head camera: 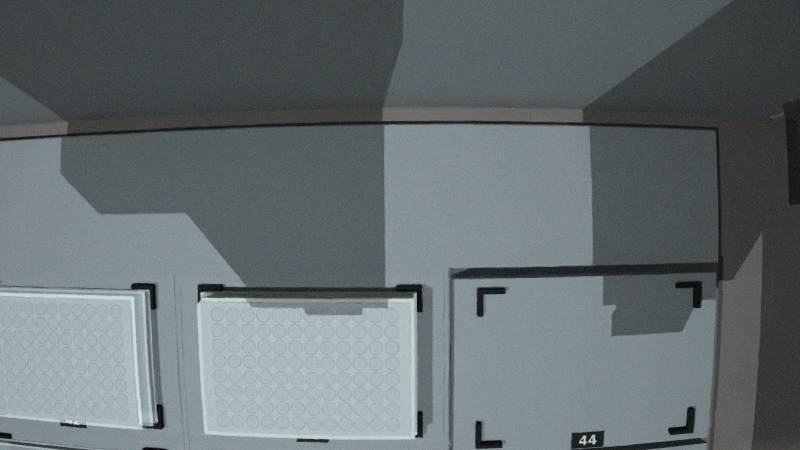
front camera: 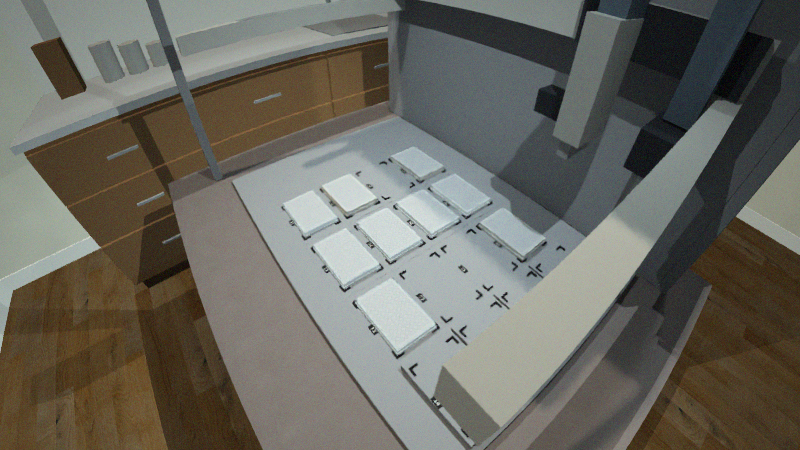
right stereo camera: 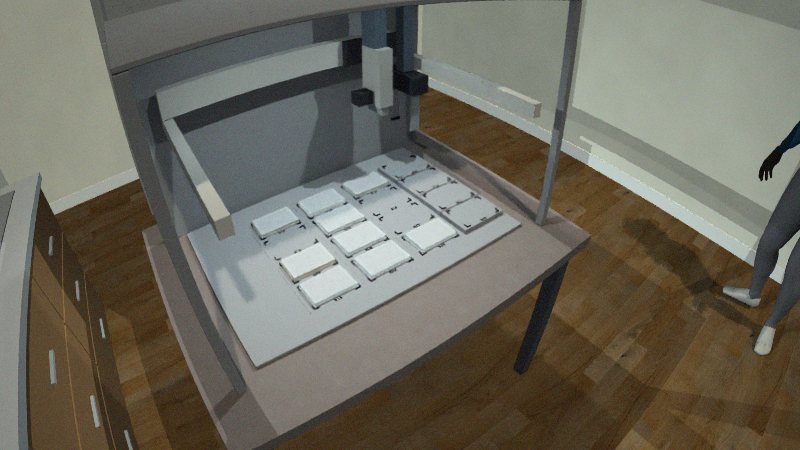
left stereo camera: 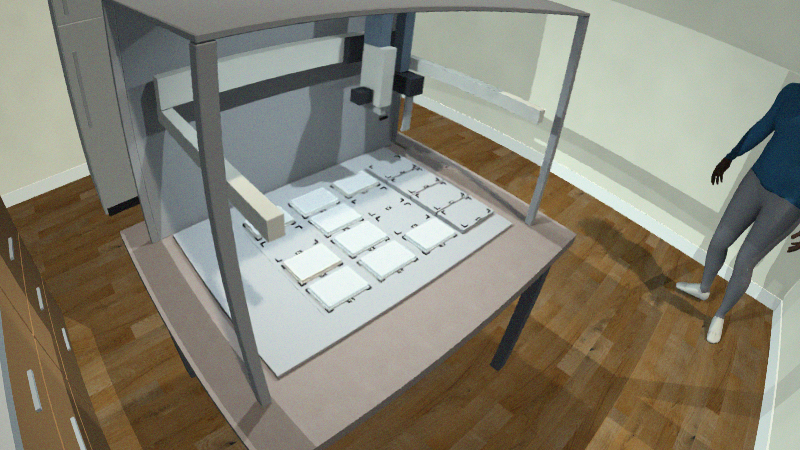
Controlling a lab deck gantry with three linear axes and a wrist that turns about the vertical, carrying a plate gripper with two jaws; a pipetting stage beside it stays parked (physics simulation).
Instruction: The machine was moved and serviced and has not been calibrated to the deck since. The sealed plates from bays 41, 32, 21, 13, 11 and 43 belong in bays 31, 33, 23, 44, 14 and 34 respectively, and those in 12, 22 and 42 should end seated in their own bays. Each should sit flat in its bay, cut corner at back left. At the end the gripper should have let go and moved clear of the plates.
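Places are measured from the robot's base along level axes (x ahead, y left, z up), in centimetres.
Pixels of known places: gripper, between the fingertips: (right stereo camera: 404,124) (left stereo camera: 393,124); robot's base, origin of its link: (front camera: 281,207) (right stereo camera: 314,309) (left stereo camera: 328,312).
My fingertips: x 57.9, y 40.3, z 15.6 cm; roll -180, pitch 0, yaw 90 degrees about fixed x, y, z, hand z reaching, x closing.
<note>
Ahead of a thing's pixels: the offset from my fingertips to its top centre. "pt": to the spot under its first point.
Sealed white plates stand in their numbered bays: 11 (front camera: 309,212) (right stereo camera: 328,284), 21 (front camera: 349,193) (right stereo camera: 307,261), 41 (front camera: 416,162) (right stereo camera: 275,221), 12 (front camera: 346,257) (right stereo camera: 382,258), 22 (front camera: 389,233) (right stereo camera: 359,237), 32 (front camera: 427,212) (right stereo camera: 339,218), 42 (front camera: 460,194) (head camera: 61,358), 13 (front camera: 397,315) (right stereo camera: 429,234) and 43 {dx -18.4, dy -3.7, dz -14.2 cm} (front camera: 511,232) (head camera: 307,363). Bays 31, 23 and 33 hold no plate. Bay 44 {pt dx -5.6, dy -3.4, dz -14.2 cm} (head camera: 531,363), on the raised right-hand section, is empty; 14, 24 and 34 hold none in the stereo views. The gripper's jaws cannot be made out; no plate hangs from the machine.
A pale block (front camera: 595,83) (left stereo camera: 377,78) (right stereo camera: 377,78) and a dark block (front camera: 654,148) (left stereo camera: 408,82) (right stereo camera: 411,82) hang high at the back right. A beige beam (front camera: 587,285) (left stereo camera: 251,204) (right stereo camera: 201,179) runs above the deck's side. Grey posts (left stereo camera: 215,167) (right stereo camera: 553,151) stand at the table's edges.
</note>
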